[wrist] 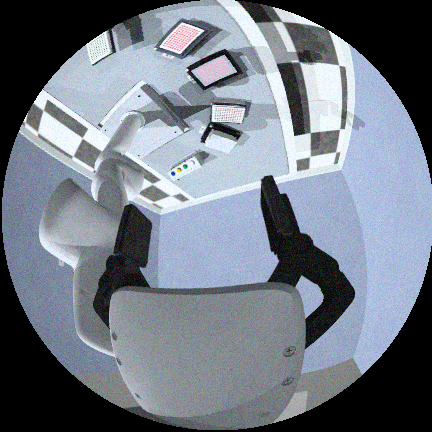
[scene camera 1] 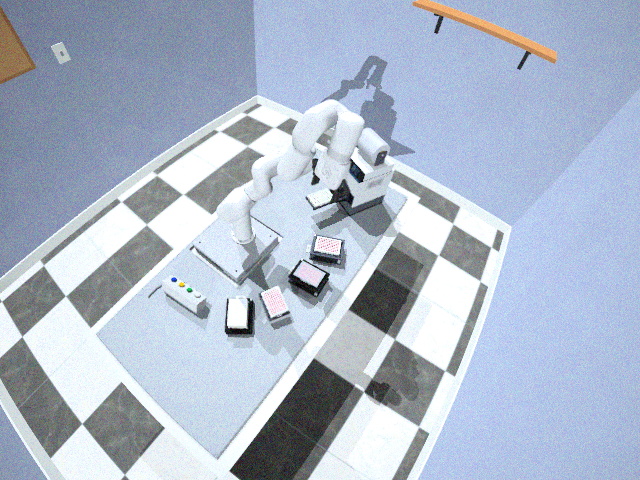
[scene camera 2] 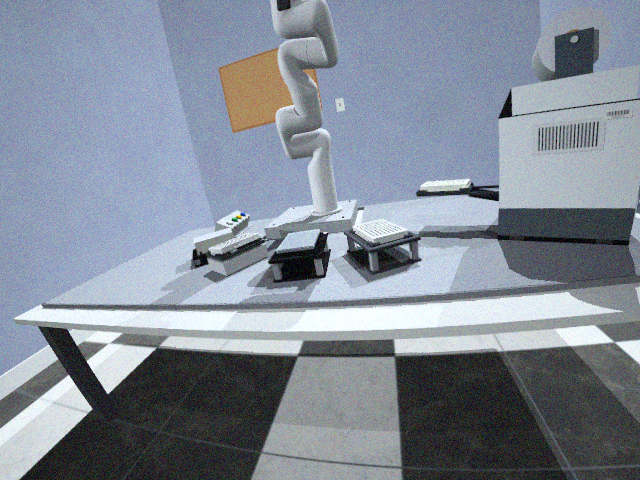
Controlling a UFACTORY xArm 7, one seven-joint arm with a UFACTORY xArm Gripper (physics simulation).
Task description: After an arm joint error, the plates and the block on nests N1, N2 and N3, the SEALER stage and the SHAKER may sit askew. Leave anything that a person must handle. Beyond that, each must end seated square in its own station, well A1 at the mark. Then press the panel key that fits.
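My gripper (wrist: 195, 201) is open and empty, high above the table. A plate (scene camera 1: 320, 198) (scene camera 2: 445, 184) (wrist: 100, 47) lies on the SEALER stage. A red-dotted plate (scene camera 1: 327, 244) (scene camera 2: 381, 230) (wrist: 182, 38) lies on a legged nest. A pink plate (scene camera 1: 310, 273) (scene camera 2: 299, 241) (wrist: 215, 71) lies on a black nest and looks tilted in scene camera 2. Another red-dotted plate (scene camera 1: 275, 301) (scene camera 2: 238, 243) (wrist: 228, 113) lies on a pale box-like station, with a dark gap under it. A white block (scene camera 1: 238, 312) (scene camera 2: 212, 239) (wrist: 220, 143) lies on a black nest. Station labels and A1 marks are unreadable.
The key panel (scene camera 1: 178, 299) (scene camera 2: 225, 224) (wrist: 183, 167) has blue, yellow, green and white keys. The large sealer machine (scene camera 1: 372, 183) (scene camera 2: 568, 175) stands at the table's far end. The arm's base plate (scene camera 1: 217, 253) (wrist: 162, 140) is beside the stations.
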